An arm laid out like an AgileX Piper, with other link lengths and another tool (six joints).
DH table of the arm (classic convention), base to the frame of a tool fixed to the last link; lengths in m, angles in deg. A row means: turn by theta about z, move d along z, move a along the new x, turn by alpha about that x. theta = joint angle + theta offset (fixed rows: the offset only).
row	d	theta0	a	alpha
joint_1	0.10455	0	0	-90
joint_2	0	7.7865	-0.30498	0
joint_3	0	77.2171	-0.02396	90
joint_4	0.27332	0	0	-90
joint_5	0	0	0	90
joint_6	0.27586	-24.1	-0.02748	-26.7
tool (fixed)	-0.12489	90	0	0
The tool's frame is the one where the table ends.
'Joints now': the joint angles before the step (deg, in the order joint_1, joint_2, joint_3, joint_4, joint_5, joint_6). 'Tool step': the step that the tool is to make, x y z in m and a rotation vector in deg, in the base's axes. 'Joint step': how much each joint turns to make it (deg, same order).
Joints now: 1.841, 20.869, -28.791, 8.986, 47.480, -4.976
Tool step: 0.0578, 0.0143, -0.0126, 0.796, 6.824, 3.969
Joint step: 0.035, 16.461, -3.036, 6.637, -5.672, -7.293
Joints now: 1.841, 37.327, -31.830, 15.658, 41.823, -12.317
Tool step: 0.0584, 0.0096, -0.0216, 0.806, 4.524, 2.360
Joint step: -0.020, 15.722, -3.262, 6.908, -6.726, -7.953
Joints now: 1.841, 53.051, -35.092, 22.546, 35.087, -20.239
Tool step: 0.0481, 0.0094, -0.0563, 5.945, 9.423, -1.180
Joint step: 0.012, 16.438, -2.496, 11.007, -3.677, -5.652
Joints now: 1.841, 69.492, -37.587, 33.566, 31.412, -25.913
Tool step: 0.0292, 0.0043, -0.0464, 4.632, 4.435, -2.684
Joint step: -0.002, 11.448, -0.981, 12.983, -4.564, -8.586
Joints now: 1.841, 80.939, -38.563, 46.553, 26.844, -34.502
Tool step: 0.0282, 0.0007, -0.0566, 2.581, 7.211, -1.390
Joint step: -0.748, 13.332, -4.046, 7.507, -0.312, -5.621
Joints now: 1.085, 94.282, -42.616, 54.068, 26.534, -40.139
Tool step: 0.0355, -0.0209, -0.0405, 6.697, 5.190, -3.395
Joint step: -5.723, 11.999, -8.094, 6.479, 6.224, -4.478
